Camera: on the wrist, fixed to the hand. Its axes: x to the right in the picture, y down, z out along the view.
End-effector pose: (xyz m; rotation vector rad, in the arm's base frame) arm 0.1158 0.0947 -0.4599 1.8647 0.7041 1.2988
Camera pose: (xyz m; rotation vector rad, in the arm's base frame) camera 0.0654 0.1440 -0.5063 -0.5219 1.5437 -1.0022
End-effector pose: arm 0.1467 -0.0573 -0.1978 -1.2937 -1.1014 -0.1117
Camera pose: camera 0.1327 -0.1226 -0.1462 -1.2691 1.8867 1.7977
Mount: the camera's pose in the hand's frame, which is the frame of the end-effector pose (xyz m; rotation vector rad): -0.0034 -0.0674 -0.0507 -0.1571 -0.3465 -3.0852
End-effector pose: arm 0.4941 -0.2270 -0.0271 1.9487 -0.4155 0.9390
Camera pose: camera 0.5103 -0.1486 -0.0539 0.5033 1.7926 -1.3601
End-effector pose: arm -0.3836 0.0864 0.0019 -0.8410 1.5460 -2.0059
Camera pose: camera -0.4171 0.1404 0.0574 1.4790 0.6389 0.4096
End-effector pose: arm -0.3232 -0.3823 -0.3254 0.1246 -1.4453 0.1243
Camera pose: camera -0.2632 -0.4407 -0.3356 -1.9609 0.1270 2.4460
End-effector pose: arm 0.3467 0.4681 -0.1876 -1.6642 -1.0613 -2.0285
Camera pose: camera 0.2680 0.4773 -0.2166 -0.5882 1.2231 0.2591
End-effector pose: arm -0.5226 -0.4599 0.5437 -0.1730 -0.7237 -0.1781
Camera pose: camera -0.5075 -0.5360 0.5105 -0.8572 0.5528 2.7275
